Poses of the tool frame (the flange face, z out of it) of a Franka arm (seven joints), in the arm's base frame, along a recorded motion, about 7 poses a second.
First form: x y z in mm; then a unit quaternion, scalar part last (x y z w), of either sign.
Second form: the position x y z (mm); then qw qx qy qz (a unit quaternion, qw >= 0). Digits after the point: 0 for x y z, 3 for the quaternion.
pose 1, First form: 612 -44 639 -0.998 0.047 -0.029 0.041
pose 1, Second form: 612 -44 639 0.041 -0.998 0.047 -0.029
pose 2, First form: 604 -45 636 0.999 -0.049 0.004 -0.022
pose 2, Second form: 604 -45 636 0.022 -0.999 0.049 -0.004
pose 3, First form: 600 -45 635 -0.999 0.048 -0.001 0.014
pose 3, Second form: 600 -45 635 0.014 -0.999 0.048 -0.001
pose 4, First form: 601 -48 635 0.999 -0.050 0.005 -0.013
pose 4, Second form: 601 -48 635 0.013 -0.999 0.050 -0.005
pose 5, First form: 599 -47 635 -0.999 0.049 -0.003 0.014
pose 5, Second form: 599 -47 635 0.014 -0.999 0.049 -0.003
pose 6, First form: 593 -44 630 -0.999 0.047 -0.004 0.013
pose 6, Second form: 593 -44 630 0.013 -0.999 0.047 -0.004
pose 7, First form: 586 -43 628 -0.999 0.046 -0.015 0.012
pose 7, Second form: 586 -43 628 0.012 -0.999 0.046 -0.015
